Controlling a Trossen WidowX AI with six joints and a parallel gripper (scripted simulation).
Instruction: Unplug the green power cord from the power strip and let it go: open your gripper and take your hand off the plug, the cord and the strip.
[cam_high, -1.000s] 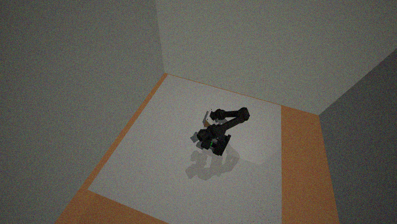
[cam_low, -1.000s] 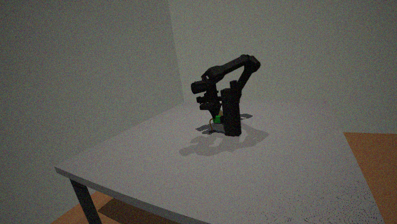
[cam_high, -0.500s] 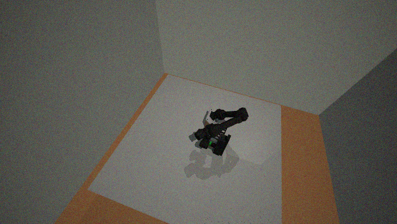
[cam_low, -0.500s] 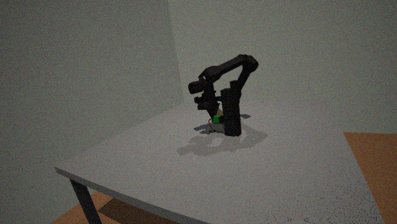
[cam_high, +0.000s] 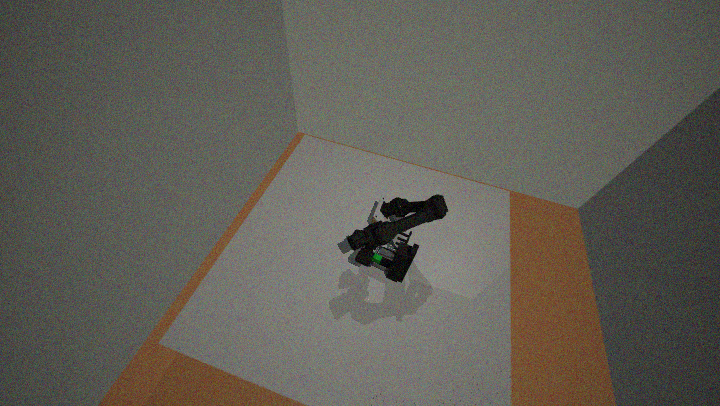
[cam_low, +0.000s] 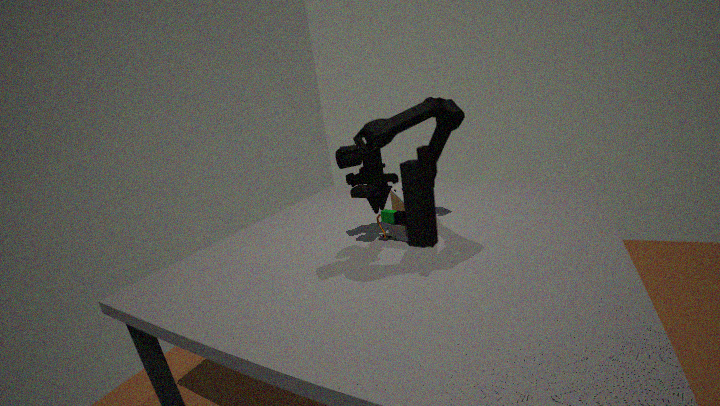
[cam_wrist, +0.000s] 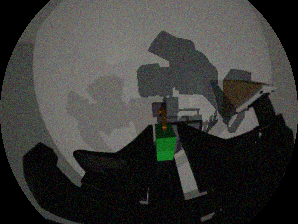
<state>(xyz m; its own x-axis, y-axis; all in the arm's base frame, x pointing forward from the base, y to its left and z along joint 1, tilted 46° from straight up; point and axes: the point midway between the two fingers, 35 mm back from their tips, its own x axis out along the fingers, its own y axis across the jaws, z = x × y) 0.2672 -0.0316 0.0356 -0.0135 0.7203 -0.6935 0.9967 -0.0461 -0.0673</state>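
My gripper tip is now 50 mm to the right of the green plug.
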